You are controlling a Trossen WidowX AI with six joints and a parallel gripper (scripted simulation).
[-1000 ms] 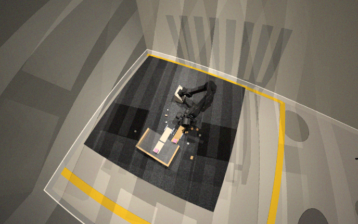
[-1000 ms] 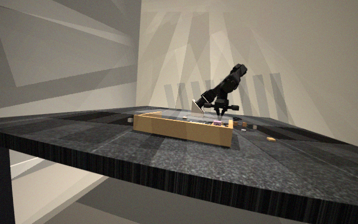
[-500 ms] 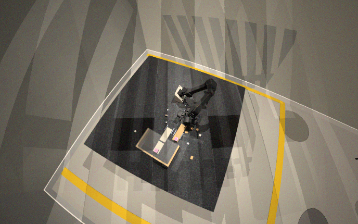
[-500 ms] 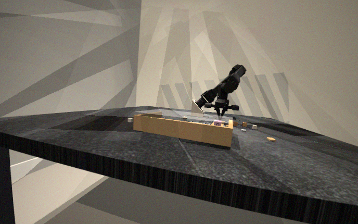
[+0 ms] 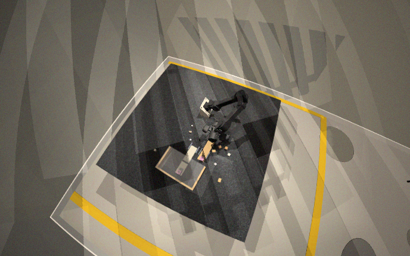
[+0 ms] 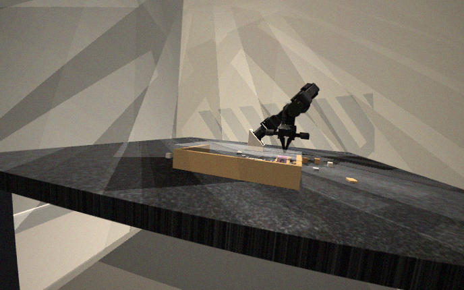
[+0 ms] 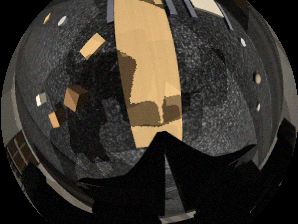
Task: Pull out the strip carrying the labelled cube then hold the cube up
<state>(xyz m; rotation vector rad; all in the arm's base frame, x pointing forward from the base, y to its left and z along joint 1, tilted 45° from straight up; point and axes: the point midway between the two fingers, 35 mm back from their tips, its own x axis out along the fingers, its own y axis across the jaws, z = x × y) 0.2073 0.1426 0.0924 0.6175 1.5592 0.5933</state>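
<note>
Right now my gripper tip is 100 mm short of the tan strip and 20 mm above it.
</note>
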